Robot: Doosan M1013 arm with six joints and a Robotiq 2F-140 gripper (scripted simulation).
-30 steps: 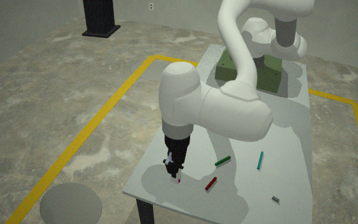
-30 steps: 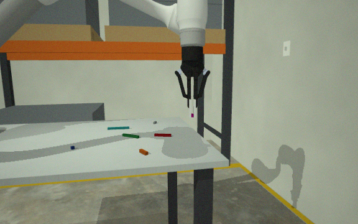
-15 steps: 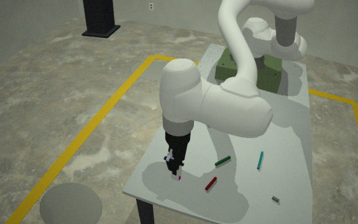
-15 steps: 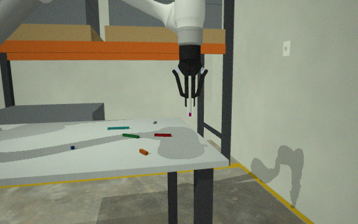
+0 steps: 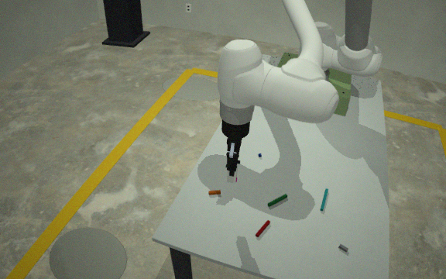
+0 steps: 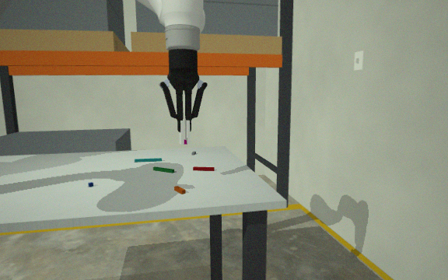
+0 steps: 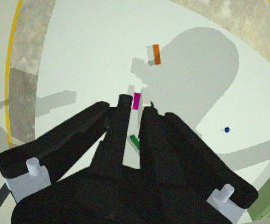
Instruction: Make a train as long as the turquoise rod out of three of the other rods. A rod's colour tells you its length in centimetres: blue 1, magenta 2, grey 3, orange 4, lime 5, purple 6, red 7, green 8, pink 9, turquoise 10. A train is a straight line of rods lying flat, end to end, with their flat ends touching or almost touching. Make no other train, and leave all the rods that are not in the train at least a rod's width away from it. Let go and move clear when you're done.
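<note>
Right now my hand is 260 mm past the blue rod, 50 mm to the right of it and 140 mm above it. From my hand the other things lie so: orange rod (30 mm behind, 60 mm to the right, 140 mm below); then red rod (80 mm ahead, 130 mm to the left, 140 mm below); then magenta rod (10 mm to the left, 30 mm below).
</note>
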